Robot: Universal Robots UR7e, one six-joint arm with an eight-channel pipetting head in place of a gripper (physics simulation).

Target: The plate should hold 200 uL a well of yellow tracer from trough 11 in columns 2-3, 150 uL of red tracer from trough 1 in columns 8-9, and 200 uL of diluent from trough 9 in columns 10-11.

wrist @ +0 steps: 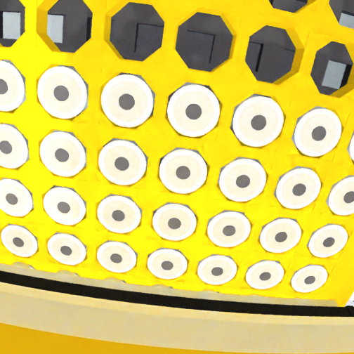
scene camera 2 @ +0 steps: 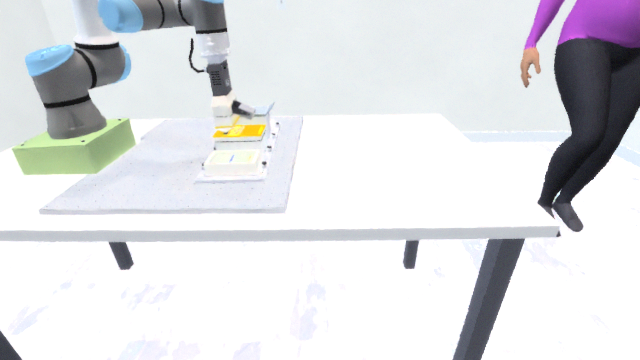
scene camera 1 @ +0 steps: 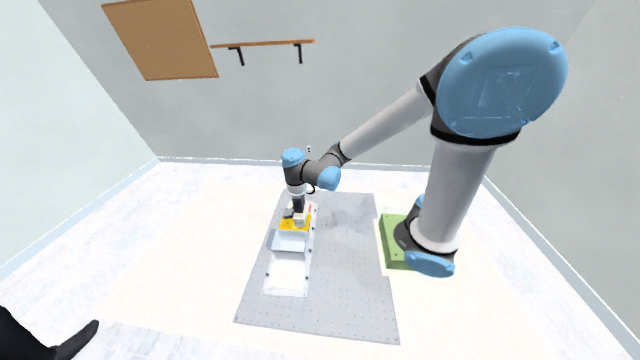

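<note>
My gripper, the pipetting head (scene camera 1: 299,220) (scene camera 2: 224,125), is down at the yellow tip rack (scene camera 1: 287,225) (scene camera 2: 252,131) (wrist: 92,125). In the wrist view the head's pale lower edge crosses the bottom, and its nozzles are hidden. Several rows of white tips stand in the rack in front of the head, with empty holes beyond them. Whether tips are on the nozzles cannot be seen. The cream trough block (scene camera 2: 225,169) stands beside the rack, with a blue and a yellowish stripe; a red stripe (scene camera 1: 310,208) shows in scene camera 1. The well plate cannot be made out.
A pale blue open box (scene camera 1: 289,243) (scene camera 2: 264,110) stands on the rack's other side. A white deck panel (scene camera 1: 286,275) with dark knobs lies on the grey perforated board (scene camera 1: 350,300) (scene camera 2: 150,190). The arm stands on a green base (scene camera 1: 392,250) (scene camera 2: 60,157). A person (scene camera 2: 585,90) stands beyond the table.
</note>
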